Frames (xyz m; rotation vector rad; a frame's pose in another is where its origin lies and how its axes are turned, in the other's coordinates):
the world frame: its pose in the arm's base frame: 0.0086 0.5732 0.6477 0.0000 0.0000 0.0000
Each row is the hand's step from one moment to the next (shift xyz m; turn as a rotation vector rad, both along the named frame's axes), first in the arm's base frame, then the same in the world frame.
Working: the arm's base frame: its pose in the world frame: -0.0086 -0.5732 -0.6477 0.0000 0.0000 0.0000

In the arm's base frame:
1: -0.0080 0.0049 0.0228 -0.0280 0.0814 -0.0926
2: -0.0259 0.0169 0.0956 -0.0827 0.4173 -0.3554
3: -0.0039 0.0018 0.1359 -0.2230 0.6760 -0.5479
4: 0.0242 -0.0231 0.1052 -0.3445 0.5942 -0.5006
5: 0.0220 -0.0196 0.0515 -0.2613 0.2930 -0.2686
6: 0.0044 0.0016 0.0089 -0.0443 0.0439 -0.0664
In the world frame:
1: -0.0080 0.0049 0.0228 -0.0280 0.0814 -0.0926
2: -0.0259 0.0169 0.0956 -0.0827 0.4173 -0.3554
3: -0.0039 0.0018 0.1359 -0.2230 0.6760 -0.5479
4: 0.0242 -0.0231 0.1052 -0.3445 0.5942 -0.5006
5: 0.0220 -0.0196 0.0515 -0.2613 0.2930 -0.2686
6: 0.0044 0.0016 0.0089 -0.0443 0.0439 -0.0664

